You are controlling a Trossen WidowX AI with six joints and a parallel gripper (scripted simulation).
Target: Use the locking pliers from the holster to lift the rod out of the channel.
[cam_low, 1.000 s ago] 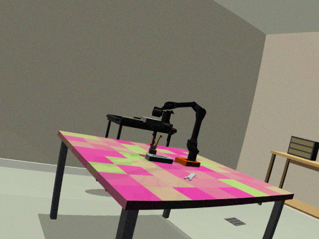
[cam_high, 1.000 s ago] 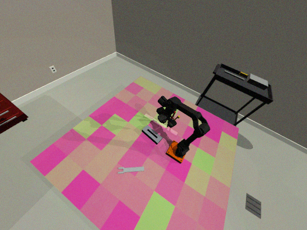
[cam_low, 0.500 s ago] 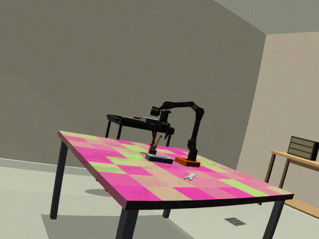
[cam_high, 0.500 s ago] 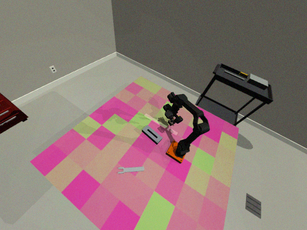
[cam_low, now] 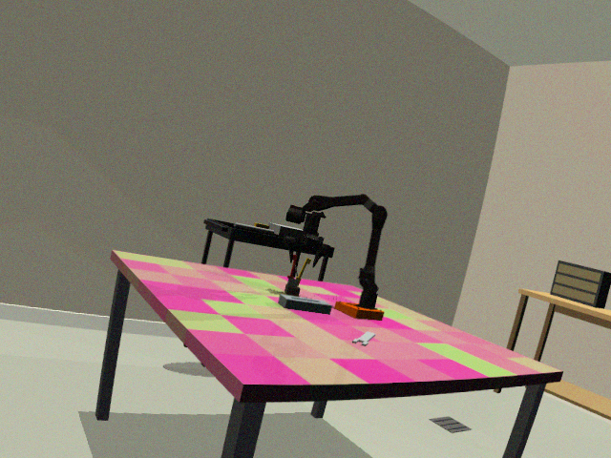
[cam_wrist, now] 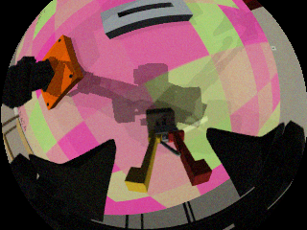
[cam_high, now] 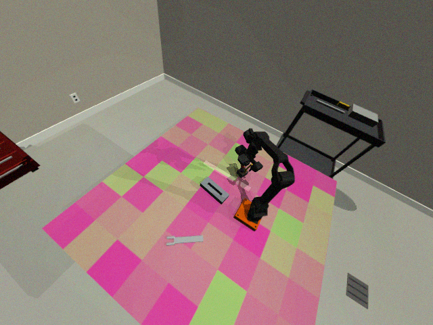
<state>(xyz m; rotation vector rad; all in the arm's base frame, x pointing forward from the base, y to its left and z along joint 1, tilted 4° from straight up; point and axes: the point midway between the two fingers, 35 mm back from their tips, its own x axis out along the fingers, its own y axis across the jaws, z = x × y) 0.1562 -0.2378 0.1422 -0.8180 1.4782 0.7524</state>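
Right now the yellow handle is 3 cm behind my gripper tip, 2 cm to the right of it and 3 cm below it. Round my gripper tip: grey rod (12 cm ahead, 18 cm to the left, 12 cm below); grey holster (1 cm behind, 3 cm to the right, 12 cm below); grey channel block (12 cm ahead, 18 cm to the left, 11 cm below).
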